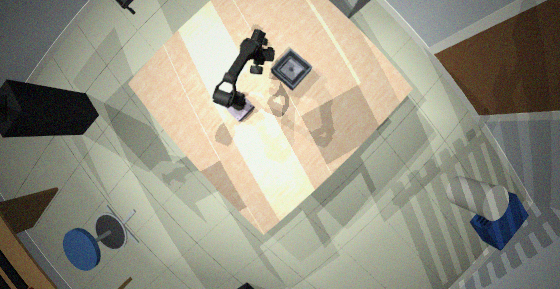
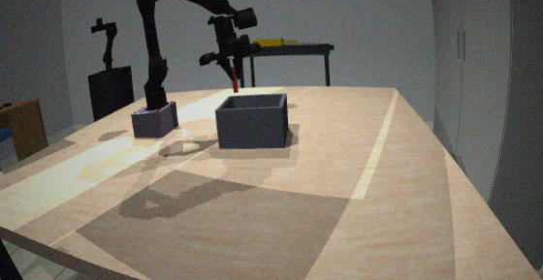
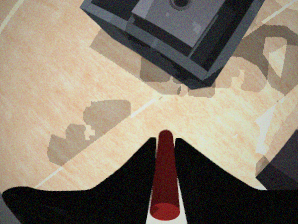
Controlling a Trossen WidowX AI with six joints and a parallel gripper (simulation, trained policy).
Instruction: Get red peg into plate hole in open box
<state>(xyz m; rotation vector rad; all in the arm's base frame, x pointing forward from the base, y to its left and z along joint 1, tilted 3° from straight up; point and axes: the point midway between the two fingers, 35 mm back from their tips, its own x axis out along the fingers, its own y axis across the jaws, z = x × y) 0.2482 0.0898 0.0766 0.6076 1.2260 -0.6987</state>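
Right now my gripper tip is 120 mm to the left of the plate, 90 mm short of it and 90 mm above it. Round my gripper tip: red peg: 10 mm to the left, 10 mm behind; then dark box: 120 mm to the right, 110 mm below, 90 mm ahead.
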